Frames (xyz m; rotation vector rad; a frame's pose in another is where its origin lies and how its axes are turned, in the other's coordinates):
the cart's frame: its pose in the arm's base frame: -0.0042 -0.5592 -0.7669 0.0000 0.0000 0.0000
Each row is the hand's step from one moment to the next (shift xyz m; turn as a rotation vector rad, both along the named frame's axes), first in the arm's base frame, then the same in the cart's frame.
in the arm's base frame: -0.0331 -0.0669 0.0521 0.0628 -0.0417 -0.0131
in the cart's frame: -0.0331 -0.0669 0.0521 0.0628 -0.0417 -0.0131
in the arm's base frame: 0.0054 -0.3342 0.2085 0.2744 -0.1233 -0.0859
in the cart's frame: 0.0054 -0.3342 0.2085 0.2744 -0.1233 -0.0859
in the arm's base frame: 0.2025 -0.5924 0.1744 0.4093 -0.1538 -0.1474
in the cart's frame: 0.2025 -0.5924 0.1744 0.4093 -0.1538 -0.1474
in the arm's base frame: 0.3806 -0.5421 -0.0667 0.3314 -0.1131 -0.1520
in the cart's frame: 0.3806 -0.5421 -0.0667 0.3314 -0.1131 -0.1520
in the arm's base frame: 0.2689 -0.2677 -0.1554 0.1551 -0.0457 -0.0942
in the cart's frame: 0.2689 -0.2677 -0.1554 0.1551 -0.0457 -0.0942
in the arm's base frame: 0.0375 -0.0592 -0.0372 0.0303 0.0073 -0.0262
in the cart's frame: 0.0375 -0.0592 -0.0372 0.0303 0.0073 -0.0262
